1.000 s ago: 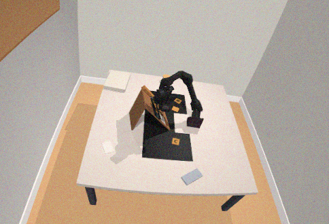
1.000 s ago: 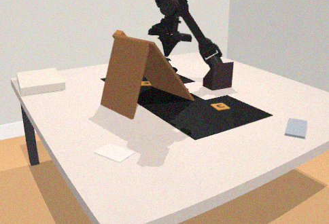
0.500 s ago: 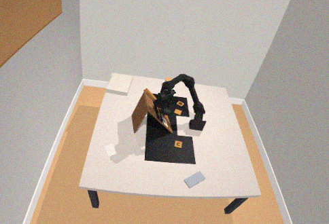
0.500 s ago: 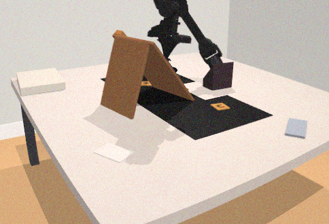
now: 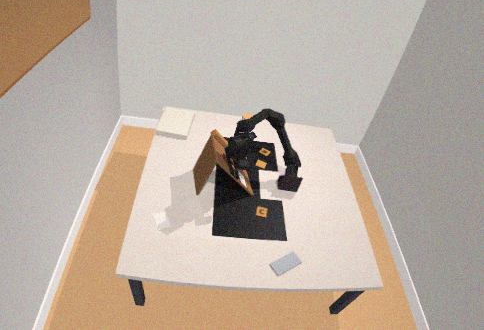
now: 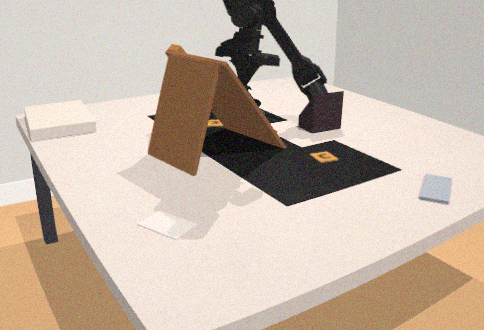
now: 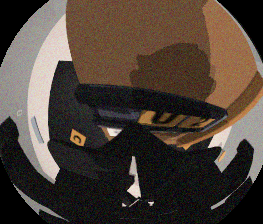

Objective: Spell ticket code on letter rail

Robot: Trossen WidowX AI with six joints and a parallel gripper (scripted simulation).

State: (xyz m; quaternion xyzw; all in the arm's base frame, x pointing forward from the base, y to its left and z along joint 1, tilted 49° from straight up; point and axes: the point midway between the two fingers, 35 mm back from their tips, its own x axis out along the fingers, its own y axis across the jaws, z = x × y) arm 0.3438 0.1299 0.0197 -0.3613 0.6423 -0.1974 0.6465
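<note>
Right now the letter tile marked c is 18 cm behind my gripper tip, 14 cm to the left of it and 18 cm below it. Also, from my gripper tip: black mat (14 cm behind, 7 cm to the right, 18 cm below); then white ticket (5 cm behind, 1 cm to the right, 9 cm below); then white card (34 cm ahead, 27 cm to the left, 18 cm below).
</note>
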